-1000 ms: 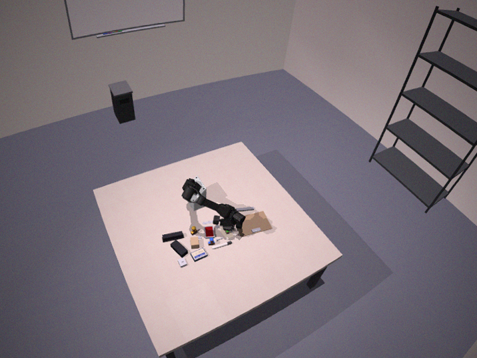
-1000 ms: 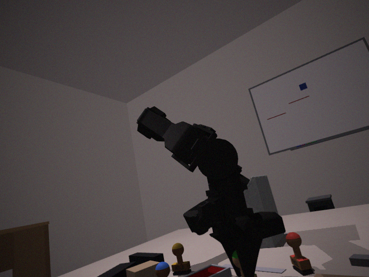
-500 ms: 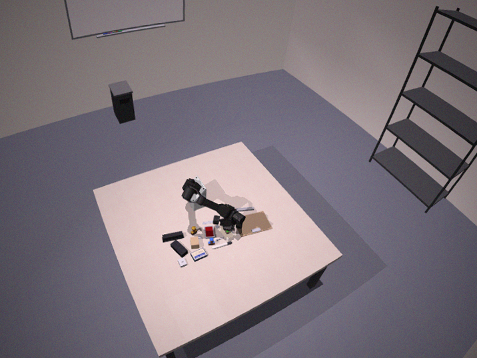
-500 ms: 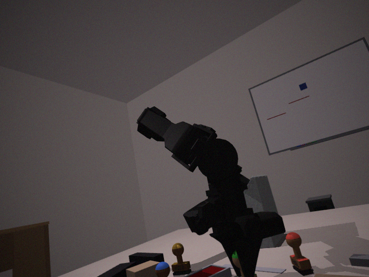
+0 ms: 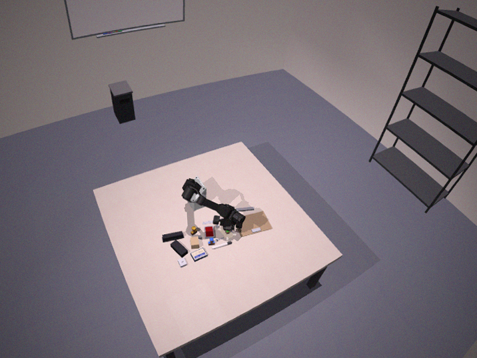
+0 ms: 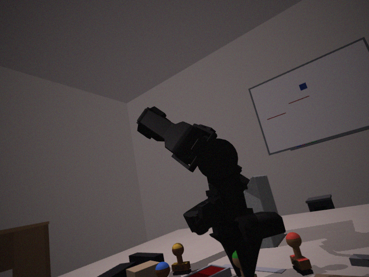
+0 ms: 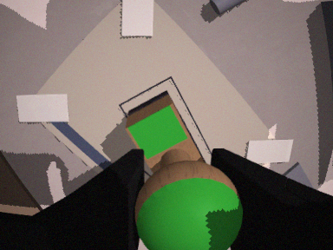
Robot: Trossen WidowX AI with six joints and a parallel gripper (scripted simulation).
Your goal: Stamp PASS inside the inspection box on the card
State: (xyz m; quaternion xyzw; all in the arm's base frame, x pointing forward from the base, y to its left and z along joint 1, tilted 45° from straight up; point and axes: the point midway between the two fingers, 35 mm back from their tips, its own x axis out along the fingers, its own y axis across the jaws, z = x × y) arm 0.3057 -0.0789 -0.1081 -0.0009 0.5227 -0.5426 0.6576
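Now: the cream card 30 mm below my gripper tip and 10 mm ahead of it. From my gripper tip the other things lie so: red ink pad: 100 mm to the right, 60 mm behind, 20 mm below; red-knobbed stamp: 80 mm to the left, 80 mm behind; marker: 80 mm to the right, 70 mm ahead, 10 mm below.
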